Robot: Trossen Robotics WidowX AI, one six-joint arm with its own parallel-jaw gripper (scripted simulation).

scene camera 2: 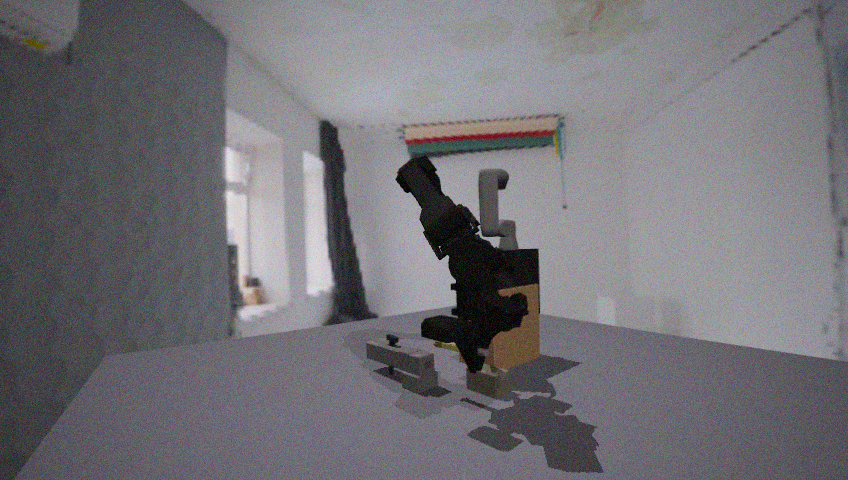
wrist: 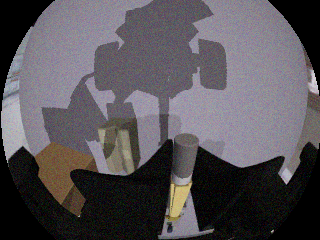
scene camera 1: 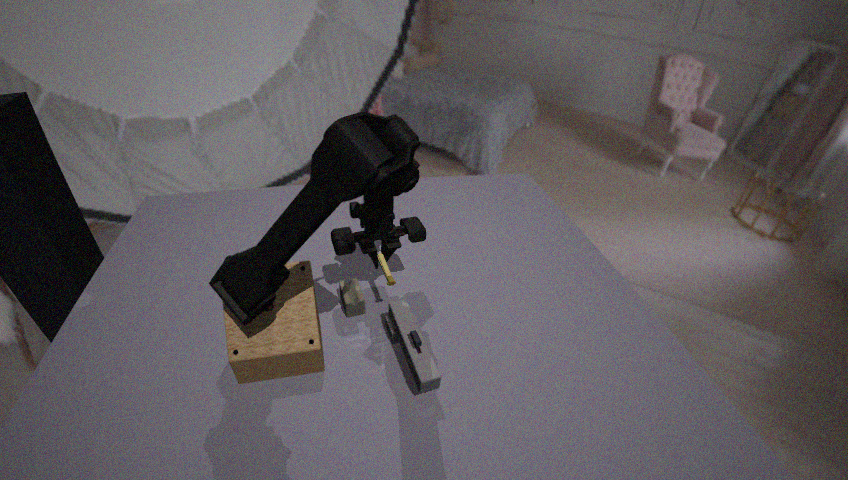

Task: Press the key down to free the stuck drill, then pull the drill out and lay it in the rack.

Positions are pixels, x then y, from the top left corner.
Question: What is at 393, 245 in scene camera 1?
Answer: My gripper.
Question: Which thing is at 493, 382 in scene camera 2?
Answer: A rack.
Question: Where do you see a rack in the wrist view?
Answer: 119, 138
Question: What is my gripper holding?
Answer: A drill.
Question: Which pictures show my gripper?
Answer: Scene camera 2, the wrist view and scene camera 1: all of them.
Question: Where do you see a drill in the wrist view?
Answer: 183, 160
